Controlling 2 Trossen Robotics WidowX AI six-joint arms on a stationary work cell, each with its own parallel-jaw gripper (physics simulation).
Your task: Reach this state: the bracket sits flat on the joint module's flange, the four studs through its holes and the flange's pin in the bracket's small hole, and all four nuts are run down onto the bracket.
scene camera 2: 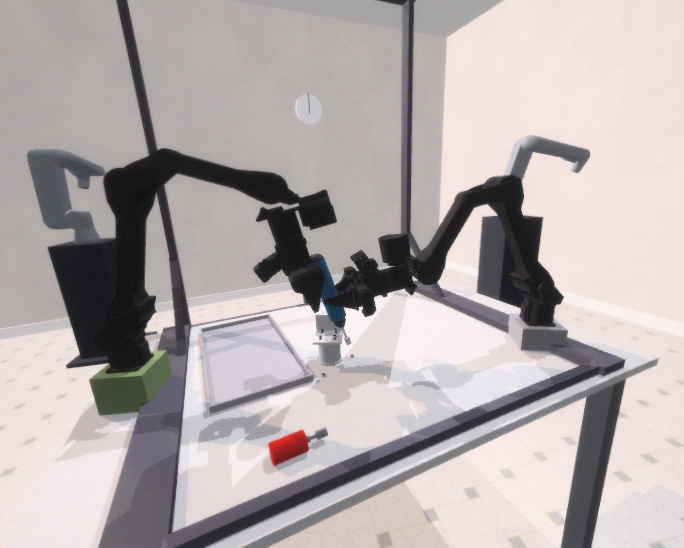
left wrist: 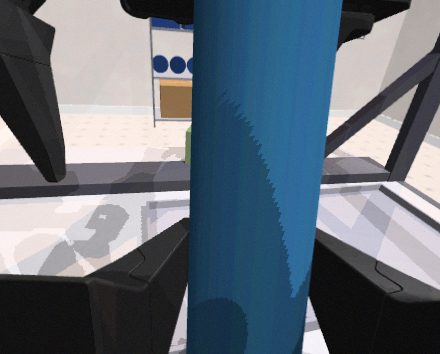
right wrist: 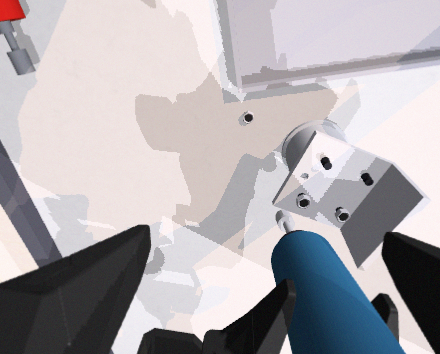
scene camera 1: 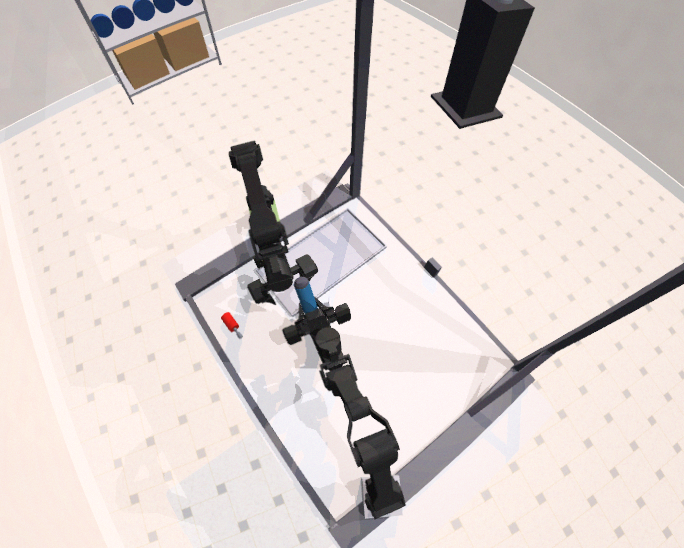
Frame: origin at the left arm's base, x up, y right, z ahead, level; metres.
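Seen in the pictures: left gripper, fingertip midpoint: [scene camera 2: 322,298] [left wrist: 245,230] [right wrist: 339,292] [scene camera 1: 307,300]; right gripper, fingertip midpoint: [scene camera 2: 311,304] [left wrist: 159,181] [right wrist: 264,239] [scene camera 1: 290,296]; left arm's base, link origin: [scene camera 2: 536,321] [scene camera 1: 382,497]; right arm's base, link origin: [scene camera 2: 130,363].
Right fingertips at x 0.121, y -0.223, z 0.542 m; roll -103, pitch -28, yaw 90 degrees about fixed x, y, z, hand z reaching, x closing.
Note:
Pixels of each thing's middle, then the offset from my right fingertips to it.
- grey bracket, body centre: [right wrist: 338,198] [scene camera 2: 328,329] dx -0.099, dy +0.081, dz -0.012 m
- round joint module, body centre: [right wrist: 323,169] [scene camera 2: 329,346] dx -0.144, dy +0.082, dz -0.013 m
- loose nut, body centre: [right wrist: 248,117] dx -0.178, dy +0.007, dz -0.013 m
- blue-handled nut driver, body centre: [left wrist: 246,293] [right wrist: 321,299] [scene camera 2: 331,302] [scene camera 1: 310,307] dx -0.014, dy +0.055, dz -0.032 m
- red-handled driver, body centre: [scene camera 2: 299,442] [scene camera 1: 233,326] dx -0.164, dy -0.207, dz -0.025 m
- shallow grey tray, body centre: [left wrist: 311,239] [scene camera 2: 247,350] [scene camera 1: 322,258] dx -0.173, dy +0.091, dz +0.218 m
The grey bracket [right wrist: 331,189] sits on the round joint module [scene camera 2: 329,350]. Two of its studs carry nuts [right wrist: 303,200], and two studs [right wrist: 325,162] stand bare. A loose nut [right wrist: 248,117] lies on the table near the tray corner. My left gripper [scene camera 2: 351,294] is shut on a blue-handled nut driver [scene camera 2: 328,296], which fills the left wrist view [left wrist: 257,175]. The driver is tilted, and its socket tip [right wrist: 283,220] is at the bracket's near corner, beside a fitted nut. My right gripper [scene camera 2: 307,283] is open and empty, just above and beside the module.
A red-handled driver [scene camera 2: 288,447] lies on the table near the front edge and also shows in scene camera 1 [scene camera 1: 229,322]. A shallow grey tray [scene camera 2: 250,359] lies left of the module. Frame posts stand at the table's corners.

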